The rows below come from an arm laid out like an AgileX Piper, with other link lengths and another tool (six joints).
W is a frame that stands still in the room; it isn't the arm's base.
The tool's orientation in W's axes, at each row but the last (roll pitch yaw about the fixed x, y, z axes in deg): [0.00 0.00 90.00]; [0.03 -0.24 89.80]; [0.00 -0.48 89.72]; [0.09 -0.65 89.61]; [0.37 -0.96 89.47]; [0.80 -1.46 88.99]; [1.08 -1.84 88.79]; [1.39 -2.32 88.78]
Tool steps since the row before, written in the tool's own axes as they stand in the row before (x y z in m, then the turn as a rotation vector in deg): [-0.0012 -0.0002 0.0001 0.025 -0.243 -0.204]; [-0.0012 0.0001 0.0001 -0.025 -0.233 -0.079]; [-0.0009 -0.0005 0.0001 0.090 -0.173 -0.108]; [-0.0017 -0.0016 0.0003 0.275 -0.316 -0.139]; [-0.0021 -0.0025 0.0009 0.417 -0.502 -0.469]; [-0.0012 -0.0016 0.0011 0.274 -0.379 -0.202]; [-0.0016 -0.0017 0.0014 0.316 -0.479 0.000]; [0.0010 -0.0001 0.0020 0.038 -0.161 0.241]
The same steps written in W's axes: [0.0002 -0.0012 0.0001 0.243 0.025 -0.204]; [-0.0001 -0.0012 0.0001 0.233 -0.025 -0.079]; [0.0005 -0.0009 0.0001 0.173 0.090 -0.107]; [0.0016 -0.0017 0.0003 0.318 0.274 -0.136]; [0.0025 -0.0021 0.0008 0.503 0.420 -0.465]; [0.0016 -0.0013 0.0010 0.381 0.273 -0.200]; [0.0017 -0.0017 0.0013 0.485 0.306 0.001]; [0.0002 0.0009 0.0020 0.167 0.025 0.238]
